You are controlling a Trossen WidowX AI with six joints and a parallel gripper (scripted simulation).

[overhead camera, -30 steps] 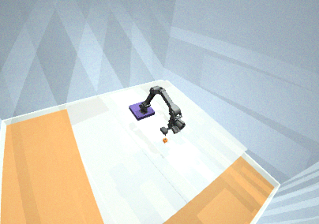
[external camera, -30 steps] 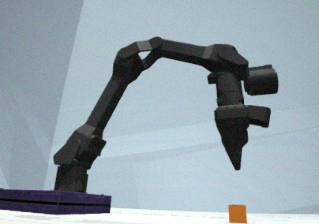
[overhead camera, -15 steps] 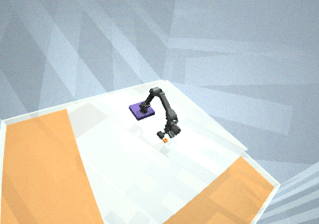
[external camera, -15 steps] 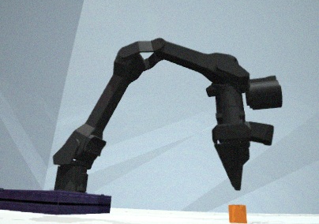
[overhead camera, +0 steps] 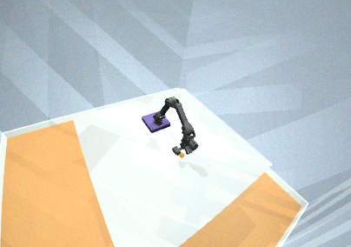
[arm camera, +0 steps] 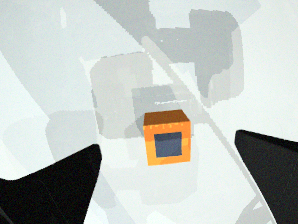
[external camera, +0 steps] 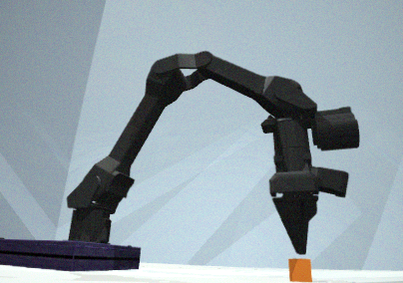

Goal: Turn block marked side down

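Right now the block is 10 mm below my gripper tip.
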